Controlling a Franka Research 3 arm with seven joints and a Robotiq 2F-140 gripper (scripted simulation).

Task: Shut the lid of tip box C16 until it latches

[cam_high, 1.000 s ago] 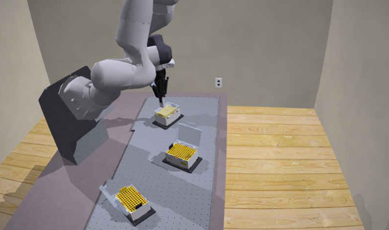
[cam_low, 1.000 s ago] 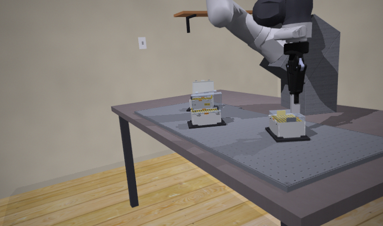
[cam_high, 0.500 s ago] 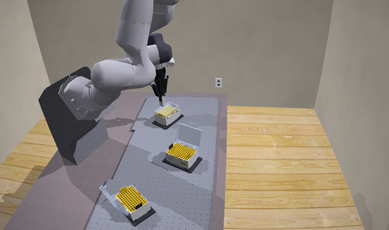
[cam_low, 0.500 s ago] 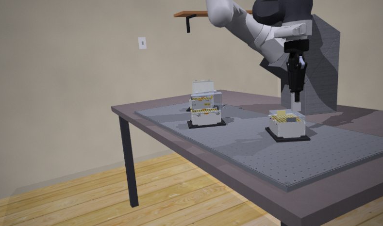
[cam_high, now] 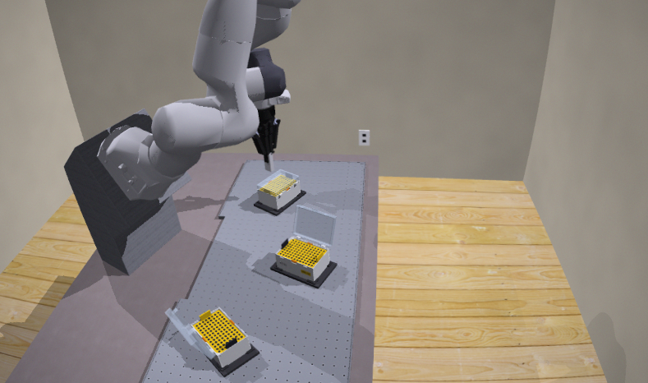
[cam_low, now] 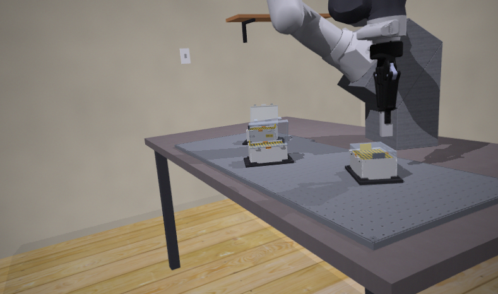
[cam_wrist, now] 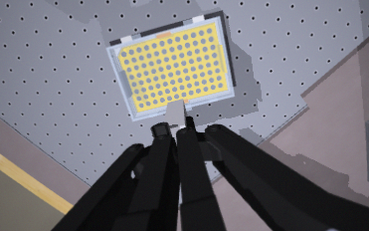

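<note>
Now: the tip box 9 cm below my hand, 3 cm ahead of it and 2 cm to the right of it.
</note>
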